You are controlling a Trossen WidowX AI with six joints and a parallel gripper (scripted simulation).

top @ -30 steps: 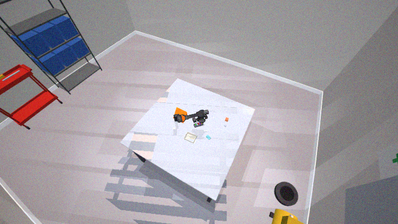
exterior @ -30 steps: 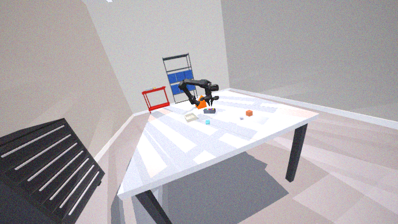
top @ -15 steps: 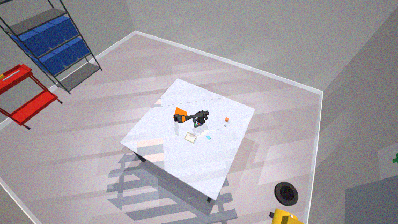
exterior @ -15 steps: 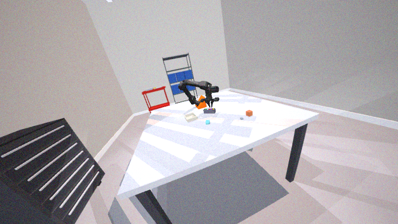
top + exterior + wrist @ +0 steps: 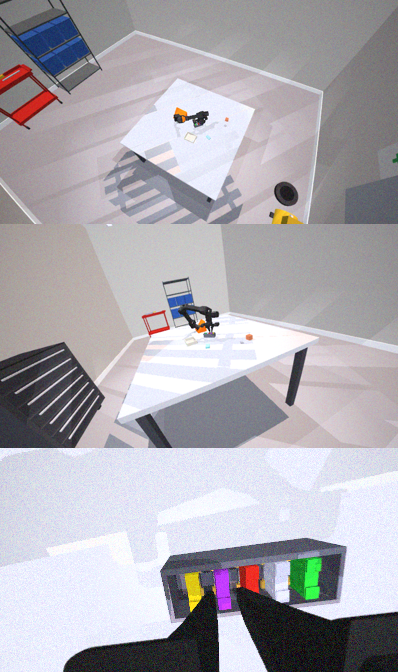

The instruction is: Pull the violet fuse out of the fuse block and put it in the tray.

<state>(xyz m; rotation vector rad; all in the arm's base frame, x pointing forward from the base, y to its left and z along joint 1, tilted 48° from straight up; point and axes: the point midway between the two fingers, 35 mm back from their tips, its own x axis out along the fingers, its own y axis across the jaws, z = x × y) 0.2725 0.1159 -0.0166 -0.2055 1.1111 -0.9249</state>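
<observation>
Right now my gripper tip is 2 cm above the violet fuse. Round my gripper tip: red fuse: 2 cm to the right, 2 cm below, 1 cm behind; then white fuse: 3 cm to the right, 2 cm below, 2 cm behind; then yellow fuse: 2 cm to the left, 2 cm below, 1 cm ahead.
</observation>
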